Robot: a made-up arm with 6 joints.
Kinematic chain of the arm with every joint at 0, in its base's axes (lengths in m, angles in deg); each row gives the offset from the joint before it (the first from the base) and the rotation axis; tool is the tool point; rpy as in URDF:
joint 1: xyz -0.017 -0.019 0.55 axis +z
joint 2: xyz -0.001 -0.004 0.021 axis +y
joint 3: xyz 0.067 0 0.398 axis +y
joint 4: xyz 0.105 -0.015 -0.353 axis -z
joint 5: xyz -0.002 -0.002 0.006 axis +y
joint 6: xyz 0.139 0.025 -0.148 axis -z
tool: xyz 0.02 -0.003 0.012 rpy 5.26 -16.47 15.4
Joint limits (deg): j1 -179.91..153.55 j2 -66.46..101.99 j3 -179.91..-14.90 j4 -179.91..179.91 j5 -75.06..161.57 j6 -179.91..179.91
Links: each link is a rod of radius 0.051 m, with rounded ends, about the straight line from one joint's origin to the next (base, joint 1, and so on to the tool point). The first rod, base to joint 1, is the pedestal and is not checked.
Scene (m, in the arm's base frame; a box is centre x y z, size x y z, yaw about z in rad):
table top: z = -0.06
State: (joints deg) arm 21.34 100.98 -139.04 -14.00 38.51 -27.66
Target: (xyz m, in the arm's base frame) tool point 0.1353 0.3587 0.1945
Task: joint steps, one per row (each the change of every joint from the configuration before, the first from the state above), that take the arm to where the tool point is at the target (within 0.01 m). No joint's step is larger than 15 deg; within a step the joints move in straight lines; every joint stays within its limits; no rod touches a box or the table.
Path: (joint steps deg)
1: 9.12 -7.73 13.91 2.47 10.59 -0.81
2: 9.12 -7.72 13.92 2.47 10.60 -0.81
3: 9.11 -7.73 13.91 2.47 10.59 -0.81
4: 9.12 -7.72 13.92 2.48 10.60 -0.81
5: 9.12 -7.73 13.91 2.47 10.59 -0.82

